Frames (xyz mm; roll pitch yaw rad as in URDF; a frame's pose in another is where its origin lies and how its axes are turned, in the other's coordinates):
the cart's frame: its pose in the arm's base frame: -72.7 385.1 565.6 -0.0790 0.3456 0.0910
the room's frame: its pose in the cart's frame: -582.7 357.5 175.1 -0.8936 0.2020 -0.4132
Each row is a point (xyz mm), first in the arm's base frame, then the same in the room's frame.
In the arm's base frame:
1: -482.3 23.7 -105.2
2: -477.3 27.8 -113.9
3: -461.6 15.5 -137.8
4: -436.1 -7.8 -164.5
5: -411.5 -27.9 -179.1
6: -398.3 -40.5 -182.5
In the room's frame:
1: 793.9 396.8 -841.1
2: 800.7 404.9 -838.7
3: 828.7 413.7 -848.9
4: 869.8 416.3 -863.5
5: 903.5 411.3 -871.4
6: 920.1 404.1 -875.3

